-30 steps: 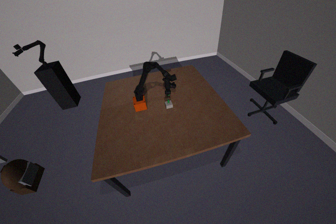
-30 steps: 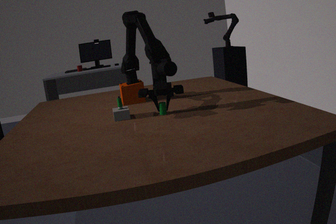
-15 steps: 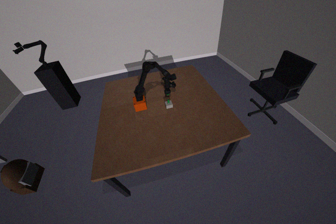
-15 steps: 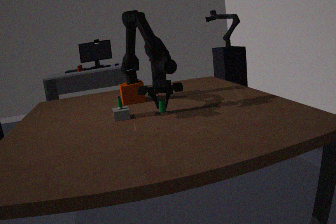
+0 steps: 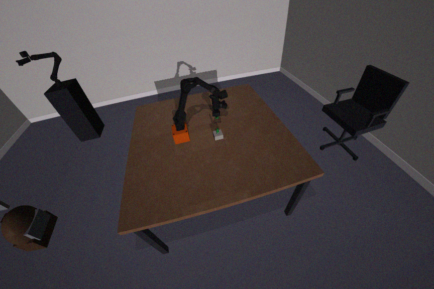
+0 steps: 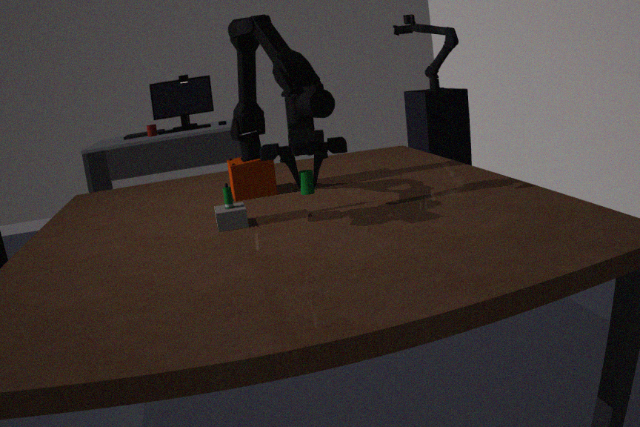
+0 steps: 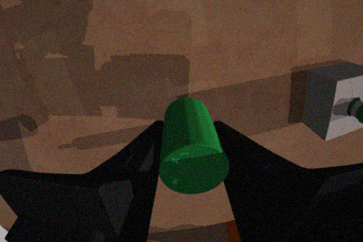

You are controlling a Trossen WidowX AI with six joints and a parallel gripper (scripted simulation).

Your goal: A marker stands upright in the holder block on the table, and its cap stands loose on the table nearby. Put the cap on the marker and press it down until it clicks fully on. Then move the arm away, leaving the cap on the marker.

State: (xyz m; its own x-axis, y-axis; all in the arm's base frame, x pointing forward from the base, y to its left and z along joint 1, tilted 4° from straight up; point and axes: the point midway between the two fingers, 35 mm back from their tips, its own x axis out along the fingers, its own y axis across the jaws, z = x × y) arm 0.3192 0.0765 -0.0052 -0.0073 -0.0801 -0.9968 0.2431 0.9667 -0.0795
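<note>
Now: gripper tip 40 mm past the grey holder block, 170 mm to the left of it and 50 mm above it. The rest, counted from my gripper tip: green cap: 10 mm above.
</note>
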